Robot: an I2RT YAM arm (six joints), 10 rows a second.
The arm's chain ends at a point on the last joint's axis. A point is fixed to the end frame.
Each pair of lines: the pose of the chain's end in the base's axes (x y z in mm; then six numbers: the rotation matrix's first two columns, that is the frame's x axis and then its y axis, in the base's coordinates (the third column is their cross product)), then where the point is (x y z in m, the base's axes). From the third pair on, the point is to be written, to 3 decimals.
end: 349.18 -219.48 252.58 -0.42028 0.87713 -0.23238 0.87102 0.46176 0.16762
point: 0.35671 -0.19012 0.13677
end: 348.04 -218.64 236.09 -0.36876 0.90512 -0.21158 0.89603 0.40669 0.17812
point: 0.35737 -0.18706 0.12099
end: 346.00 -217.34 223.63 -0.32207 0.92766 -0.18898 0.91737 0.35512 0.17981
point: 0.356 -0.184 0.109
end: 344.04 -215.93 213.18 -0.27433 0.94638 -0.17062 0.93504 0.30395 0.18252
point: 0.356 -0.181 0.099
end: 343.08 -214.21 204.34 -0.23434 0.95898 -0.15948 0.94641 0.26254 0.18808
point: 0.356 -0.178 0.091
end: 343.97 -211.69 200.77 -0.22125 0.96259 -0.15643 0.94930 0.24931 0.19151
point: 0.358 -0.175 0.088
